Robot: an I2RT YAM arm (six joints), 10 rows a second.
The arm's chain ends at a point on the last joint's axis. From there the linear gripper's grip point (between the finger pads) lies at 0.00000 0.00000 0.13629 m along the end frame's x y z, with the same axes.
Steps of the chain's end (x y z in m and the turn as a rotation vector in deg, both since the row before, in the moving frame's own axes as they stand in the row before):
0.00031, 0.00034, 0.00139, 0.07, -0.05, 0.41
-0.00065, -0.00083, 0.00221, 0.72, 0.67, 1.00
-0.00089, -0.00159, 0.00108, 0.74, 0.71, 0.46
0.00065, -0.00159, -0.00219, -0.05, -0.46, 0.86
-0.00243, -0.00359, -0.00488, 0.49, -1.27, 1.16
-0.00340, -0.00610, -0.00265, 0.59, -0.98, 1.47
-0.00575, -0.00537, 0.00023, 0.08, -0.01, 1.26
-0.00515, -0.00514, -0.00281, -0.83, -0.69, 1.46
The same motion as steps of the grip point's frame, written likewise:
0.00019, 0.00017, 0.00139, 0.07, -0.05, 0.41
0.00096, -0.00253, 0.00219, 0.72, 0.67, 1.00
0.00081, -0.00334, 0.00106, 0.74, 0.71, 0.46
-0.00045, -0.00148, -0.00219, -0.05, -0.46, 0.86
-0.00544, -0.00479, -0.00492, 0.49, -1.27, 1.16
-0.00571, -0.00753, -0.00268, 0.59, -0.98, 1.47
-0.00577, -0.00556, 0.00023, 0.08, -0.01, 1.26
-0.00682, -0.00319, -0.00283, -0.83, -0.69, 1.46

